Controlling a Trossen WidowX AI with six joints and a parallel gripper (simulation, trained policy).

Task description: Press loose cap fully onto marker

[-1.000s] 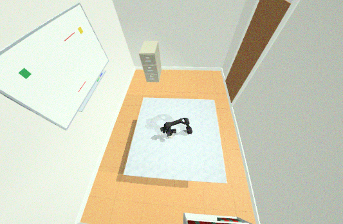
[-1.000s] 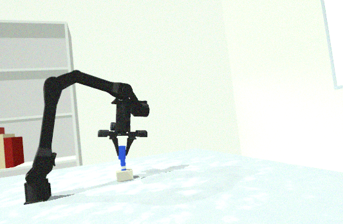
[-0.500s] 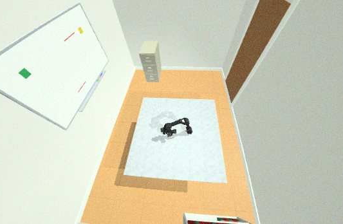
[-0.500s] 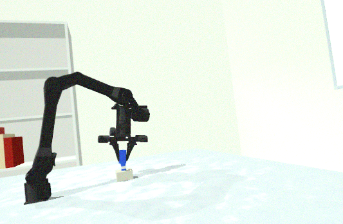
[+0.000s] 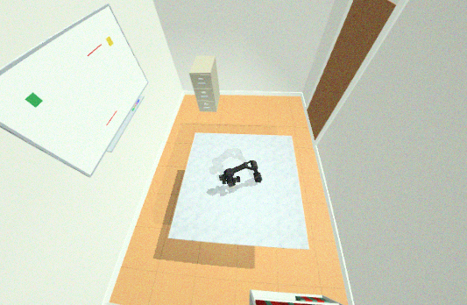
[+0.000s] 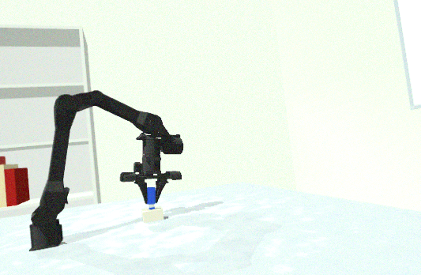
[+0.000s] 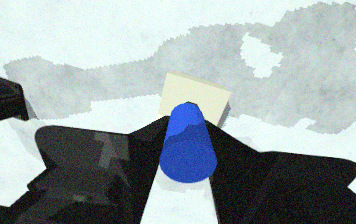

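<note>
The blue cap lies 3 cm above my gripper tip. From my gripper tip the other things lie so: cream holder block 3 cm below.
</note>
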